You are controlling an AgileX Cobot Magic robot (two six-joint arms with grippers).
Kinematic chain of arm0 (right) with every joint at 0, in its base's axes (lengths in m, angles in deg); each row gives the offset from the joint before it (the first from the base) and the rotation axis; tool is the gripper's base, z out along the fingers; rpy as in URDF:
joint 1: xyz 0 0 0.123 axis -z
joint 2: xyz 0 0 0 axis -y
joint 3: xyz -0.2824 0 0.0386 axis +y
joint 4: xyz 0.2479 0 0.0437 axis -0.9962 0 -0.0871
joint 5: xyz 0 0 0 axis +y
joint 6: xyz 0.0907 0 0.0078 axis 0.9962 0 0.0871
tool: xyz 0 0 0 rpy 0 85 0
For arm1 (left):
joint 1: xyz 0 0 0.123 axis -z
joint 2: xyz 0 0 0 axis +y
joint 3: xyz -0.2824 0 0.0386 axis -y
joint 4: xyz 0.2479 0 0.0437 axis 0.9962 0 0.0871
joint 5: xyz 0 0 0 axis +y
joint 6: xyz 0.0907 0 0.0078 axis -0.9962 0 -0.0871
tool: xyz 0 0 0 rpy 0 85 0
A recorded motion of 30 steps. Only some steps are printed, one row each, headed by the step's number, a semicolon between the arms.
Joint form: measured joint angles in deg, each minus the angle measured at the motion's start. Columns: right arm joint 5, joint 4, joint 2, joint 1, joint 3, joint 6; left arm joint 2, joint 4, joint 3, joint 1, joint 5, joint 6.
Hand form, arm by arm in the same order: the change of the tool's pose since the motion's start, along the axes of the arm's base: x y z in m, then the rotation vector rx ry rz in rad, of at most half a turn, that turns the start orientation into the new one. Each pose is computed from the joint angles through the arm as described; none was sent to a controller.
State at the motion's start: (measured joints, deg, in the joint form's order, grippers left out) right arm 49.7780 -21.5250 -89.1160 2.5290 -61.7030 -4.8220; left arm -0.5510 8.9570 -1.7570 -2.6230 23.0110 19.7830
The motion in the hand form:
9: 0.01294 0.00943 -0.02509 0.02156 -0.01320 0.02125; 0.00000 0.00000 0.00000 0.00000 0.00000 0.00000
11: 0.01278 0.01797 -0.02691 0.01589 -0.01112 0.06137; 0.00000 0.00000 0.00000 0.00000 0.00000 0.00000
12: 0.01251 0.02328 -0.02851 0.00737 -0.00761 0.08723; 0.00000 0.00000 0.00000 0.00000 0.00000 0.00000
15: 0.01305 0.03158 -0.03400 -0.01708 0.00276 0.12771; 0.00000 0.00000 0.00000 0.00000 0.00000 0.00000
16: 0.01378 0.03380 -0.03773 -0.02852 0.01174 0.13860; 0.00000 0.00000 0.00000 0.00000 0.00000 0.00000
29: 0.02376 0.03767 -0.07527 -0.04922 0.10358 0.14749; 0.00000 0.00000 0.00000 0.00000 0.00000 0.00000
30: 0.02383 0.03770 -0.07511 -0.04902 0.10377 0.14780; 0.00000 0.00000 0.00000 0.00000 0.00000 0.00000
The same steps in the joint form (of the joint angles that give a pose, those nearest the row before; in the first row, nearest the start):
9: -5.63 -3.82 -4.18 -1.51 1.35 -3.74; 0.00 0.00 0.00 0.00 0.00 0.00
11: -5.63 -3.73 -4.51 -3.06 1.34 -4.52; 0.00 0.00 0.00 0.00 0.00 0.00
12: -5.63 -3.25 -4.76 -4.11 1.35 -4.76; 0.00 0.00 0.00 0.00 0.00 0.00
15: -6.01 -1.68 -5.66 -5.91 1.35 -4.64; 0.00 0.00 0.00 0.00 0.00 0.00
16: -6.21 -0.87 -6.29 -6.46 1.35 -4.34; 0.00 0.00 0.00 0.00 0.00 0.00
29: -7.78 0.32 -12.98 -7.33 1.22 -3.71; 0.00 0.00 0.00 0.00 0.00 0.00
30: -7.72 0.32 -12.98 -7.33 1.18 -3.71; 0.00 0.00 0.00 0.00 0.00 0.00

